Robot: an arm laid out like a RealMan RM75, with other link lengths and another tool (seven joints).
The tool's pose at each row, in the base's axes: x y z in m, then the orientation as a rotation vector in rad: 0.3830 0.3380 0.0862 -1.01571 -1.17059 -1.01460; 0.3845 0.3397 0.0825 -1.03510 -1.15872 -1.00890; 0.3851 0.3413 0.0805 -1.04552 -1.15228 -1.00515; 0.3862 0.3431 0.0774 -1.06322 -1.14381 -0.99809; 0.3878 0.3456 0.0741 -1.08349 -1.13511 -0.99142; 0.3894 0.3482 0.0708 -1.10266 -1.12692 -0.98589
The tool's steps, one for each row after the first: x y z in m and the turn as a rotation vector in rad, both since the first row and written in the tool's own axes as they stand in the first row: -0.0036 0.0022 0.0009 -0.01210 -0.00337 0.01586; -0.0057 0.0033 0.0021 -0.01825 -0.00533 0.02484; -0.0088 0.0050 0.0033 -0.02781 -0.01060 0.03915; -0.0121 0.0074 0.0050 -0.03943 -0.01712 0.05397; -0.0154 0.0099 0.0068 -0.05092 -0.02322 0.06737
